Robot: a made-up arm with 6 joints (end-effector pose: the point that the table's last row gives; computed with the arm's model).
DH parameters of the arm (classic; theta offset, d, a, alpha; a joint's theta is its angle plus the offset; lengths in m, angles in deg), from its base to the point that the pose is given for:
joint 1: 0 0.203 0 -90
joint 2: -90 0 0.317 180
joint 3: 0 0 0 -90
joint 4: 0 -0.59 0 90
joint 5: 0 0.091 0 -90
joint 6: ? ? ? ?
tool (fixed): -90 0 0 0
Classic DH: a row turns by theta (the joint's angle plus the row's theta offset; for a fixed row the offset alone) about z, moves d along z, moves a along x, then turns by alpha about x.
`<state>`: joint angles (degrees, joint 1 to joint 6).
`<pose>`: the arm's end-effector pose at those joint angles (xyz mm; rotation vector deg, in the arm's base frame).
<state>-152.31 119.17 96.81 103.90 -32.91 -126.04</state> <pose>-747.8 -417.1 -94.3 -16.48 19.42 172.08</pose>
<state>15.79 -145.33 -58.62 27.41 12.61 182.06</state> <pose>-159.2 -129.0 533.7 108.73 -11.65 128.66</pose>
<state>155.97 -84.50 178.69 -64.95 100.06 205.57</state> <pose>442.5 -155.1 -342.7 112.02 111.86 39.25</pose>
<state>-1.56 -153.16 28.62 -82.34 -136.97 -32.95</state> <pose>-735.7 7.9 -8.0 -47.89 -24.65 35.32</pose>
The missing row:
joint 6: 90 0 0 90
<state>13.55 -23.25 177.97 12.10 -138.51 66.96</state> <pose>-628.8 -243.1 262.9 -40.57 -57.05 -25.67</pose>
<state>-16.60 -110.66 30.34 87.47 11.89 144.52</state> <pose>-779.6 228.2 391.8 28.79 -61.20 121.06</pose>
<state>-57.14 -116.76 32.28 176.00 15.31 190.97</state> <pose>-353.6 714.7 358.3 -70.52 -119.17 -35.28</pose>
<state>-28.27 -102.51 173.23 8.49 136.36 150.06</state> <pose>-251.4 33.0 -451.4 -144.38 5.77 -74.99</pose>
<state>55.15 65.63 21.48 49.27 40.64 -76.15</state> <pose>483.1 589.9 -27.7 24.36 40.75 76.33</pose>
